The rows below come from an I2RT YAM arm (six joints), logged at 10 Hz.
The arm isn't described. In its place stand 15 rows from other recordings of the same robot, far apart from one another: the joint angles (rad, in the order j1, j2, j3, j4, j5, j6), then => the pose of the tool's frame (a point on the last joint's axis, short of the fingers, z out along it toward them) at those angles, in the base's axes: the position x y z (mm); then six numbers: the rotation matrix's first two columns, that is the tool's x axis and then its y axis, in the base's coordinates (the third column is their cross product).
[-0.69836 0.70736 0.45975 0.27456 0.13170 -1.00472] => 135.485, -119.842, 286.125, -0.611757, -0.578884, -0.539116, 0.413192, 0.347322, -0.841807
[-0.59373 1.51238 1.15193 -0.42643 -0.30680 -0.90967] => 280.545, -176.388, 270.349, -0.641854, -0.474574, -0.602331, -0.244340, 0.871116, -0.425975
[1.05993 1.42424 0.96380 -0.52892 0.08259 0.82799] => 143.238, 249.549, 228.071, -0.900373, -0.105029, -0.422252, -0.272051, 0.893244, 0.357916
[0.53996 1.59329 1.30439 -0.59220 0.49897 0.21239] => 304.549, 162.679, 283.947, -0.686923, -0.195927, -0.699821, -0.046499, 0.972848, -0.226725
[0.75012 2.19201 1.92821 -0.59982 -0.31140 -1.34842] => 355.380, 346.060, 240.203, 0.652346, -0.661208, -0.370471, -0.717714, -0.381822, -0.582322
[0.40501 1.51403 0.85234 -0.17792 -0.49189 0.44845] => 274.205, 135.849, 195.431, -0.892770, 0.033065, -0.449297, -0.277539, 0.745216, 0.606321
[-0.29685 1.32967 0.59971 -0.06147 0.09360 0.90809] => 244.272, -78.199, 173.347, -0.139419, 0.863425, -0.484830, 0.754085, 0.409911, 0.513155
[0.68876 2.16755 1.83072 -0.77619 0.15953 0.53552] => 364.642, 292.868, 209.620, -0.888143, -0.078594, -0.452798, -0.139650, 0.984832, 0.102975
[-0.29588 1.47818 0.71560 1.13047 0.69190 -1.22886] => 288.765, -111.768, 286.983, -0.632652, -0.565562, -0.529047, 0.590331, 0.089982, -0.802130
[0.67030 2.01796 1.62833 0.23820 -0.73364 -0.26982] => 363.589, 318.652, 298.833, 0.147320, -0.135861, -0.979714, -0.976156, 0.139682, -0.166155
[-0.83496 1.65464 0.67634 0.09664 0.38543 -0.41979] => 189.245, -228.939, 124.268, -0.818408, 0.341166, -0.462400, 0.562641, 0.639314, -0.524130
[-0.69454 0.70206 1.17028 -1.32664 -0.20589 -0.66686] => 66.996, -46.335, 365.724, -0.780927, -0.137490, -0.609303, 0.051951, 0.957797, -0.282712
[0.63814 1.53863 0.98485 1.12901 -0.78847 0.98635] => 253.705, 219.599, 353.461, -0.507808, 0.355355, -0.784764, -0.859865, -0.153493, 0.486900
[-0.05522 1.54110 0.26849 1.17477 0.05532 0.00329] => 250.022, -15.791, 150.123, -0.097172, 0.008661, -0.995230, 0.110371, 0.993888, -0.002127
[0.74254 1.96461 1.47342 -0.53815 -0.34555 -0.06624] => 302.046, 293.573, 202.520, -0.579359, -0.616243, -0.533467, -0.804921, 0.535552, 0.255514
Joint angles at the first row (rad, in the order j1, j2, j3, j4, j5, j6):
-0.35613, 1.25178, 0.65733, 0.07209, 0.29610, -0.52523
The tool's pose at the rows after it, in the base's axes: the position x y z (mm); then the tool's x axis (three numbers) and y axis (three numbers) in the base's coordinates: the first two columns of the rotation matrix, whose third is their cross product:
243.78, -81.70, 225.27, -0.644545, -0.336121, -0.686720, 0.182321, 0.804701, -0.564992
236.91, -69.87, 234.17, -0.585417, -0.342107, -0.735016, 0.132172, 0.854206, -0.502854
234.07, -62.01, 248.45, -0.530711, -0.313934, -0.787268, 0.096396, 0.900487, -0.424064
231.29, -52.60, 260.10, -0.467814, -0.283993, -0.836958, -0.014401, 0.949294, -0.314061
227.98, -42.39, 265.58, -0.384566, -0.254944, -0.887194, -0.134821, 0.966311, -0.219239
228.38, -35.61, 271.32, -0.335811, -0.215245, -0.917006, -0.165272, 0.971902, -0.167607
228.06, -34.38, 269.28, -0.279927, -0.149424, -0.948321, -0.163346, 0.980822, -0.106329
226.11, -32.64, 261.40, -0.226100, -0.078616, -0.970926, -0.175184, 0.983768, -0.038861
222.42, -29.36, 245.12, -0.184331, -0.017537, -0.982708, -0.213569, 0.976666, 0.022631
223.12, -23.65, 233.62, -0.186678, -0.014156, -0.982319, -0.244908, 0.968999, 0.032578
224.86, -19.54, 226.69, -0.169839, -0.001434, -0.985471, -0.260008, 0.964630, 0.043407
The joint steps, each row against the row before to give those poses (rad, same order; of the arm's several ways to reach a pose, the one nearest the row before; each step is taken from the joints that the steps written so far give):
0.06858, -0.05680, -0.03566, 0.00795, -0.03443, -0.02504
0.02538, -0.06579, -0.00418, -0.04818, -0.08999, 0.03894
0.01593, -0.04310, 0.03108, -0.06035, -0.08496, 0.06077
0.01145, -0.03290, 0.03082, -0.06384, -0.16120, 0.05416
0.01510, -0.03091, -0.00789, 0.01240, -0.16116, 0.04727
0.02265, -0.01189, -0.00078, 0.03363, -0.04292, 0.05708
-0.00015, -0.00807, -0.03899, 0.09722, -0.03459, 0.07877
-0.00012, -0.00726, -0.06227, 0.12019, -0.04017, 0.08351
0.00335, 0.00182, -0.08876, 0.14367, -0.05269, 0.07234
0.02424, 0.02103, -0.03857, 0.05809, -0.00967, 0.00769
0.01944, 0.02511, -0.02871, 0.07635, 0.00095, 0.02040

